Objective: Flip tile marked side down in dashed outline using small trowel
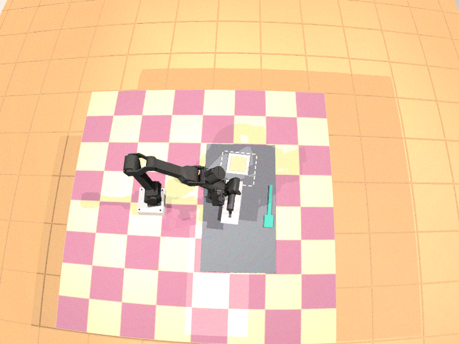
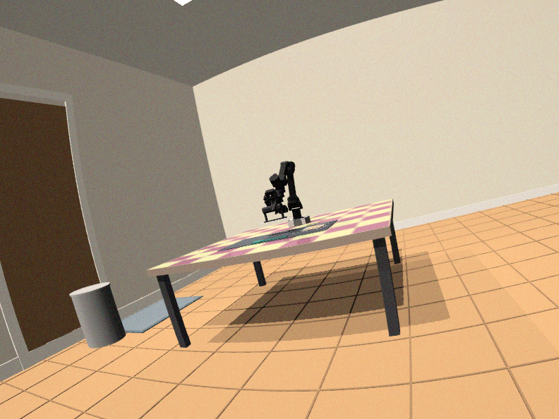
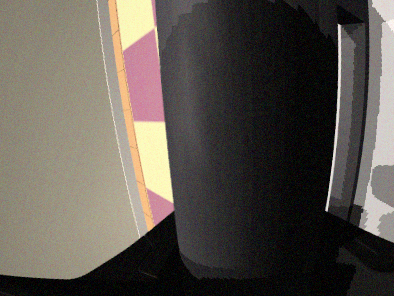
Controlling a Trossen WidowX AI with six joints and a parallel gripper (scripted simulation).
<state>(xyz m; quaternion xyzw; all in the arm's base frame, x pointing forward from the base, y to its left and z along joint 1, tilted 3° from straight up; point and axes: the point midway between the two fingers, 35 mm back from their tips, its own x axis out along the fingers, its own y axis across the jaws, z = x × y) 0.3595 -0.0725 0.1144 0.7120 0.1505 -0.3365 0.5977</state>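
The trowel is 2 cm behind my gripper tip, 1 cm to the left of it and 1 cm below it. The rest, counted from my gripper tip: square tile: 4 cm ahead, 20 cm to the left, 13 cm below; grey mat: 1 cm ahead, 1 cm to the right, 15 cm below; teal long-handled tool: 14 cm ahead, 6 cm to the right, 13 cm below.
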